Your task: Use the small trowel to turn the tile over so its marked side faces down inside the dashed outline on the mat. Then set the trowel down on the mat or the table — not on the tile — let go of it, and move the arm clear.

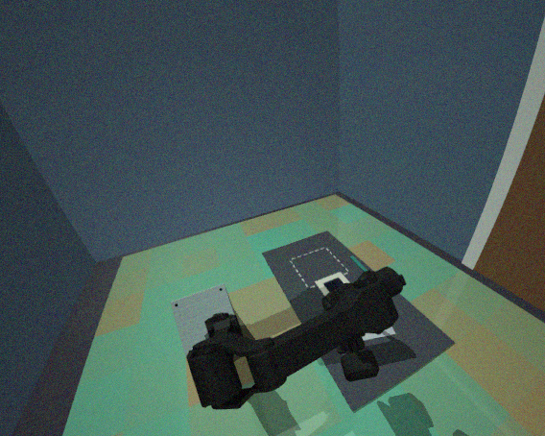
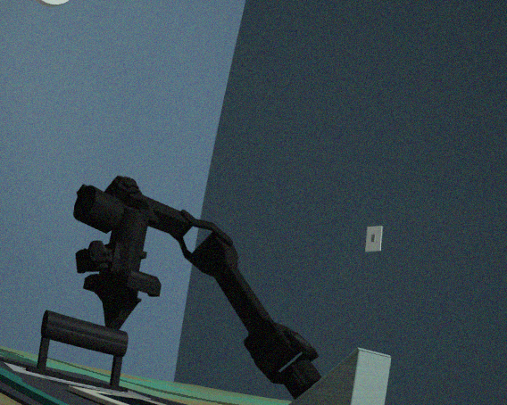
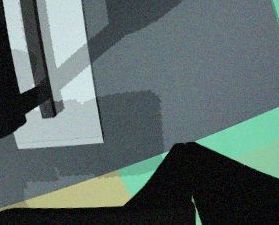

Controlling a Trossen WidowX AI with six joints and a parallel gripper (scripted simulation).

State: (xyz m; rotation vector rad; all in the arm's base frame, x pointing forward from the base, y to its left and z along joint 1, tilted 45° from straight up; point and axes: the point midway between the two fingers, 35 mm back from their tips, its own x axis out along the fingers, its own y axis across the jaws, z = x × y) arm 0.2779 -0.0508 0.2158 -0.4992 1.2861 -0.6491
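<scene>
Right now the tile is 240 mm to the left of my gripper tip, 100 mm ahead of it and 80 mm below it. Also, from my gripper tip: dark grey mat: 240 mm to the left, 100 mm below, 100 mm ahead; then teal trowel: 240 mm ahead, 230 mm to the left, 80 mm below.
</scene>
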